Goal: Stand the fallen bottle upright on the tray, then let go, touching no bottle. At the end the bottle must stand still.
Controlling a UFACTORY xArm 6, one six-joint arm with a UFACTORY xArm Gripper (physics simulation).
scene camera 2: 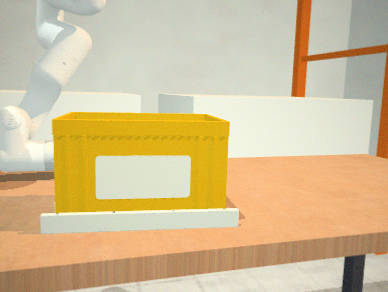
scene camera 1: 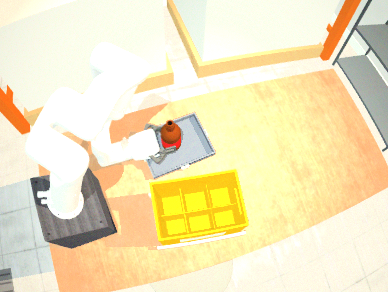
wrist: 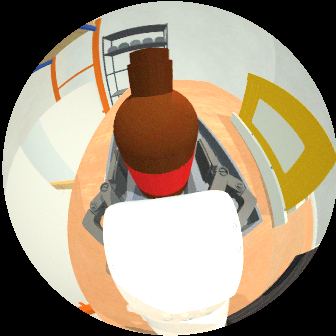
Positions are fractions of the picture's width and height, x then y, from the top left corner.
Labels:
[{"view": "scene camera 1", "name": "my gripper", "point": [0.44,0.47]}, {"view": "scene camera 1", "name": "grey tray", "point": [0.50,0.49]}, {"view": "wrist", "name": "my gripper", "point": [0.47,0.45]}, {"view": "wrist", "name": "brown bottle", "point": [0.46,0.38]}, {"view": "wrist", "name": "grey tray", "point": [0.58,0.55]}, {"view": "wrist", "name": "white strip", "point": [0.82,0.57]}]

